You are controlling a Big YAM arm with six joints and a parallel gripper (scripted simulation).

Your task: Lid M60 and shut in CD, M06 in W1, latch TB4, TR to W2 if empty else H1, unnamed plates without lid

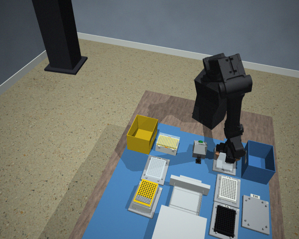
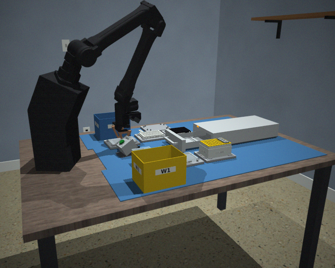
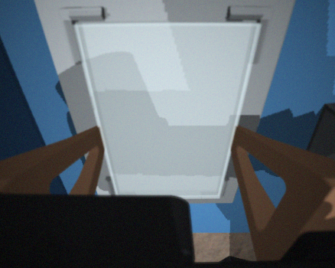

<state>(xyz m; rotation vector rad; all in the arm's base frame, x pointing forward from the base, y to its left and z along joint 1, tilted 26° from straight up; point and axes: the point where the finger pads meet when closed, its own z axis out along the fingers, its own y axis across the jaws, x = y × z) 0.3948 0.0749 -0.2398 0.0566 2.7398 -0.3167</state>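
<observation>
The clear plate lid is right at my hand. The rest, counted from my hand: lid park LP (20 mm below); blue bin W2 (10 mm ahead, 160 mm to the left, 20 mm above); green DONE key (60 mm behind, 150 mm to the right, 40 mm above).
</observation>
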